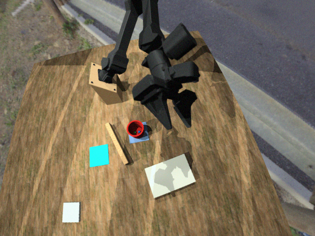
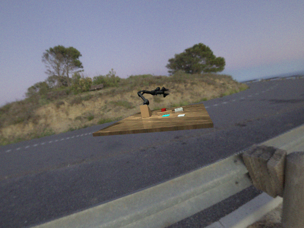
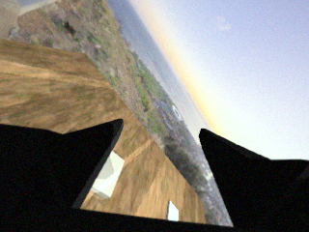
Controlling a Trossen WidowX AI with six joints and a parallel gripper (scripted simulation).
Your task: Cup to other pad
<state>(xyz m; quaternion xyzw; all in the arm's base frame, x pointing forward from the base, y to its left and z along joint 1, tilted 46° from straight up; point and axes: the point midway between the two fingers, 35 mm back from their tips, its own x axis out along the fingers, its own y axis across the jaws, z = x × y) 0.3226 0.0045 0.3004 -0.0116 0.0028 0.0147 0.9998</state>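
The red cup is 27 cm below my gripper tip, 14 cm to the right of it and 11 cm behind it. From my gripper tip the other things lie so: pale blue pad: 32 cm below, 13 cm to the right, 11 cm behind; then blue marble: 29 cm below, 13 cm to the right, 11 cm behind; then large white block: 30 cm below, 11 cm ahead, 4 cm to the right.
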